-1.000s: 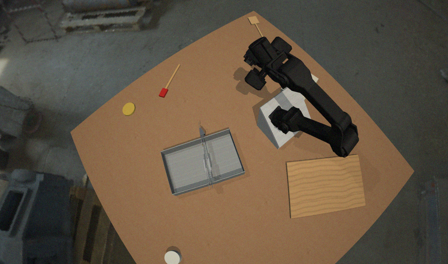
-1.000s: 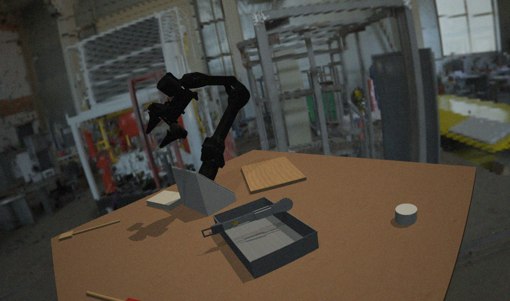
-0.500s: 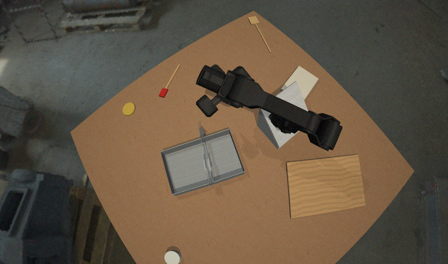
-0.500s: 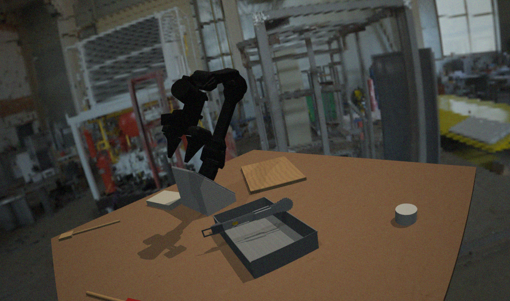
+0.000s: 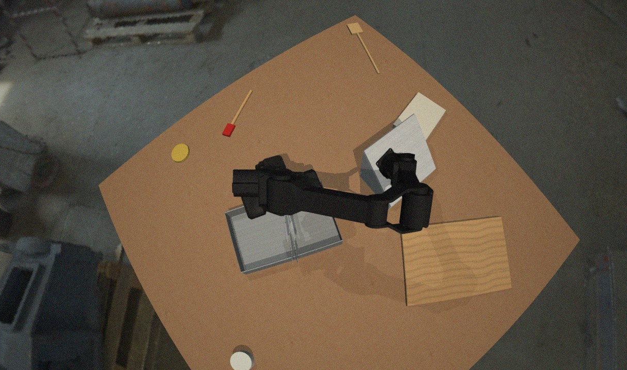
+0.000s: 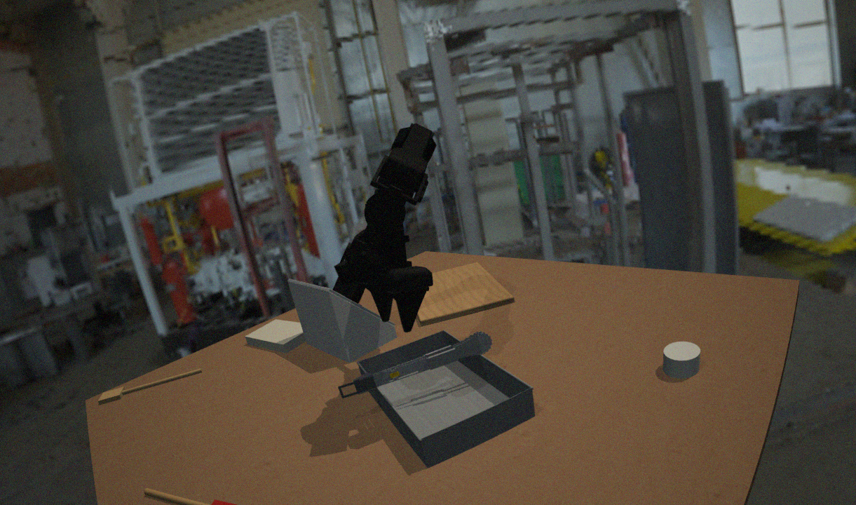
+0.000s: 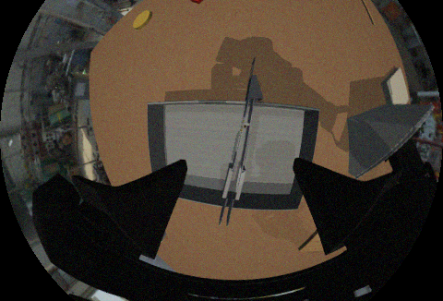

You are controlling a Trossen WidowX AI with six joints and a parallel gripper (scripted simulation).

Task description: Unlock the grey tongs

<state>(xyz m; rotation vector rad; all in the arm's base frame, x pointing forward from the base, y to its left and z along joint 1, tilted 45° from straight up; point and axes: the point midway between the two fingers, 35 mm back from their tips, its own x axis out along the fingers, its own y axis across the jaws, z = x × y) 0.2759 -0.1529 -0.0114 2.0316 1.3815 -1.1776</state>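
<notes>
Right now my gripper tip is 120 mm above the roasting tin, 40 mm short of it and 20 mm to the right of it. From my gripper tip the other things lie so: yellow disc 450 mm to the right, 140 mm below, 120 mm ahead; white cylinder 410 mm ahead, 230 mm to the left, 130 mm below; wooden board 480 mm to the left, 260 mm behind, 140 mm below.
</notes>
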